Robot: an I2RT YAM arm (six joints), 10 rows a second.
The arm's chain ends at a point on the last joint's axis. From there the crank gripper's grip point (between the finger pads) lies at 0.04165 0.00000 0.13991 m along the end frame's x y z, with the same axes.
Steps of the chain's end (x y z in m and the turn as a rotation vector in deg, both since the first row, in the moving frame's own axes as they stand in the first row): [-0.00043 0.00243 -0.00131 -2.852 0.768 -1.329]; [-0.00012 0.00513 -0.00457 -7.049 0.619 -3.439]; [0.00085 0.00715 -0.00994 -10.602 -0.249 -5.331]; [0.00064 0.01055 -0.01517 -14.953 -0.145 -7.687]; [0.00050 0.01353 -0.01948 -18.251 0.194 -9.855]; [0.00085 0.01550 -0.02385 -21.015 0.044 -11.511]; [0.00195 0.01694 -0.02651 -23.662 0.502 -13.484]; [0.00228 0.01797 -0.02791 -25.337 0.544 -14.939]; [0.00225 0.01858 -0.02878 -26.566 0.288 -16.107]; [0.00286 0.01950 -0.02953 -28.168 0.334 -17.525]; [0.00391 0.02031 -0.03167 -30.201 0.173 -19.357]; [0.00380 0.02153 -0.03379 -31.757 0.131 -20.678]
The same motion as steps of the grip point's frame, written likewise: [0.00151 0.00839 -0.00203 -2.852 0.768 -1.329]; [0.00183 0.01972 -0.00593 -7.049 0.619 -3.439]; [0.00127 0.02905 -0.01179 -10.602 -0.249 -5.331]; [0.00235 0.04107 -0.01907 -14.953 -0.145 -7.687]; [0.00414 0.05006 -0.02551 -18.251 0.194 -9.855]; [0.00521 0.05719 -0.03164 -21.015 0.044 -11.511]; [0.00867 0.06292 -0.03659 -23.662 0.502 -13.484]; [0.01005 0.06651 -0.03933 -25.337 0.544 -14.939]; [0.01021 0.06903 -0.04101 -26.566 0.288 -16.107]; [0.01196 0.07228 -0.04316 -28.168 0.334 -17.525]; [0.01406 0.07606 -0.04701 -30.201 0.173 -19.357]; [0.01497 0.07951 -0.05058 -31.757 0.131 -20.678]
